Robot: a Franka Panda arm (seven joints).
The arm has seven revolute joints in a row. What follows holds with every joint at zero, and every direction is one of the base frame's.
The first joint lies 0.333 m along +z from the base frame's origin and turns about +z.
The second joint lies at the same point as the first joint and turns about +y.
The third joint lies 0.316 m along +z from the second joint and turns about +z.
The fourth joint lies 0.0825 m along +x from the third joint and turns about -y.
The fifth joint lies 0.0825 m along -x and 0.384 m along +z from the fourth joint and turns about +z.
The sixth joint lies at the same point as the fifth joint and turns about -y.
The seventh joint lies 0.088 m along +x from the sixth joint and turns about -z.
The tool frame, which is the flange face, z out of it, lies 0.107 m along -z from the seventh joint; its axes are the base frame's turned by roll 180, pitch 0 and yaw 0 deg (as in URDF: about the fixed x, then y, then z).
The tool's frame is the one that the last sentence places.
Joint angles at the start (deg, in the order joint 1, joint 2, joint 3, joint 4, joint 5, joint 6, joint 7):
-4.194 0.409 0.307 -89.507 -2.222 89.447 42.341
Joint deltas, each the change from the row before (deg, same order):
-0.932 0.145 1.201 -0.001 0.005 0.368 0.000
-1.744 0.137 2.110 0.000 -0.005 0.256 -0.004
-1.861 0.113 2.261 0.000 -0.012 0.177 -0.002
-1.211 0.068 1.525 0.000 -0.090 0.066 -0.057
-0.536 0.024 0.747 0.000 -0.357 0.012 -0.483
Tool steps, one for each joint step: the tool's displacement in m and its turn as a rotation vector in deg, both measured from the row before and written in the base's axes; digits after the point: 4 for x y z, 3 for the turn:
0.0016 0.0025 -0.0009 0.003 -0.223 0.283
0.0014 0.0033 -0.0009 0.017 -0.121 0.380
0.0011 0.0036 -0.0008 0.023 -0.068 0.409
0.0006 0.0027 -0.0005 -0.060 0.004 0.374
0.0002 0.0013 -0.0002 -0.340 0.045 0.696

